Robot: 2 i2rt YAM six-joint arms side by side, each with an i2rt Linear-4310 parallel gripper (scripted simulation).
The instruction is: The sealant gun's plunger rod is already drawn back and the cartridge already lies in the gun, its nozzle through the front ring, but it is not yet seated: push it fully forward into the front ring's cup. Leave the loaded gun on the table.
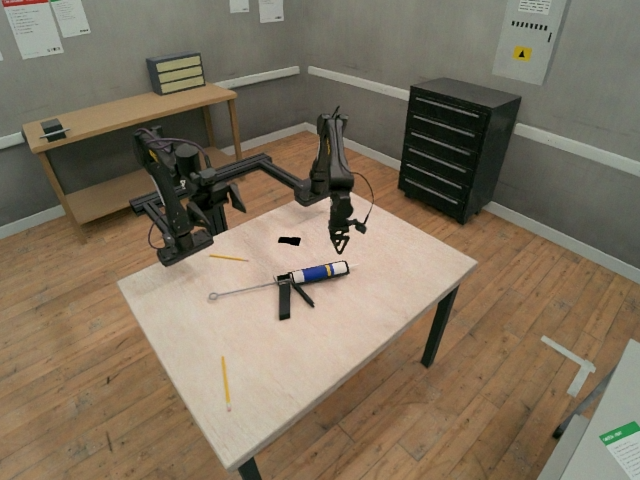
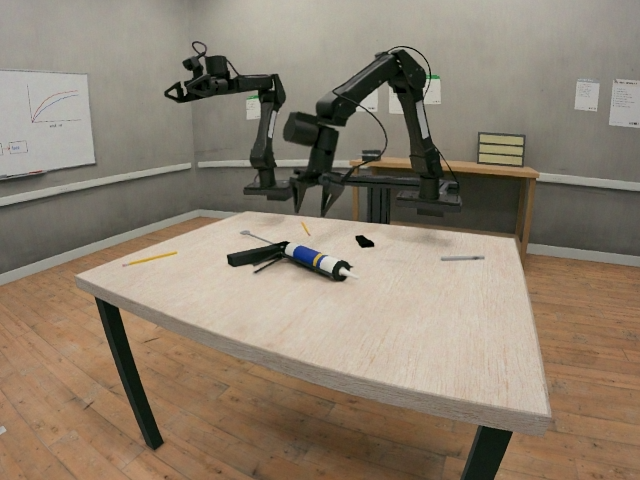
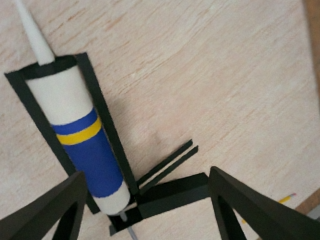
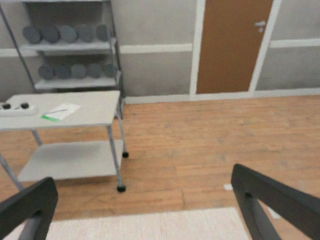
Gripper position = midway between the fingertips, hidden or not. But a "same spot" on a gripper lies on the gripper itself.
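Scene:
You get the right gripper in image 1 (228, 219), and image 2 shows the gripper too. In image 3 the gripper is out of frame, but it's there again in image 4. And on the right gripper, (image 4: 249, 186) and (image 2: 168, 91) are the same spot.

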